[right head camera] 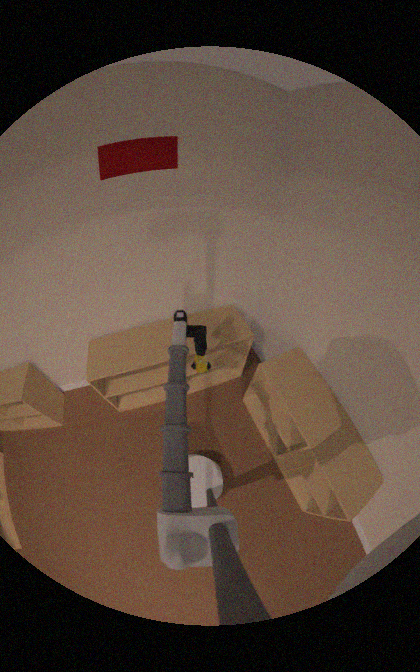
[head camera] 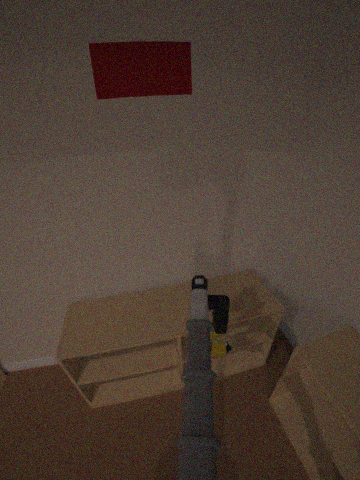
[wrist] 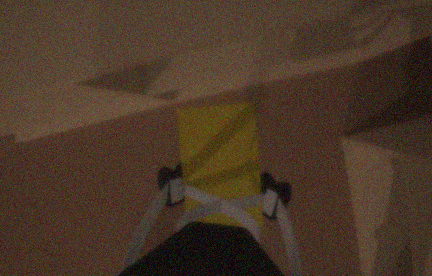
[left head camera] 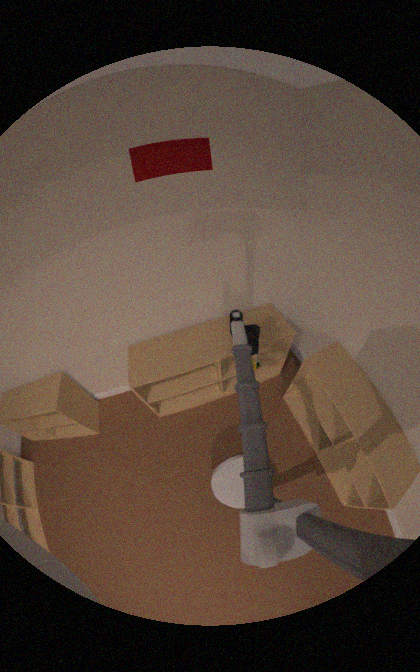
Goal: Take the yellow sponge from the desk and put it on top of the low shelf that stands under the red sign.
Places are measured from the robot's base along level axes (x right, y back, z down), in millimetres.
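Pixels of known places: gripper, fingertip midpoint: (head camera: 217, 350) (wrist: 225, 181).
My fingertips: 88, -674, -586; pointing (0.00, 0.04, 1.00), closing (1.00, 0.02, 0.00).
Note:
Ahead of a thing's pixels: the offset from my fingertips to its top centre, as dx, dy, dz. Level surfaces: height alone.
The yellow sponge @(-5, -20, -51) (head camera: 218, 346) (right head camera: 201, 364) (wrist: 220, 150) is held between the two fingertips of my gripper (right head camera: 201, 366) (wrist: 225, 181), which is shut on it. In the head camera view the arm hides part of the sponge. The low shelf @(dz +3) (head camera: 125, 320) (left head camera: 175, 355) (right head camera: 135, 350) stands against the wall, below and right of the red sign @(-309, -463, -1238) (head camera: 142, 70) (left head camera: 171, 159) (right head camera: 138, 157). The arm reaches out over the shelf's right half. In the wrist view, floor shows behind the sponge and the shelf's front edge lies just beyond its far end. The desk cannot be made out.
A second wooden shelf unit (head camera: 335, 380) (left head camera: 370, 400) (right head camera: 320, 400) stands close on the right. Another wooden unit (left head camera: 35, 395) (right head camera: 15, 385) stands at the left. My round white base (left head camera: 227, 482) (right head camera: 204, 480) is on the brown floor below the arm.

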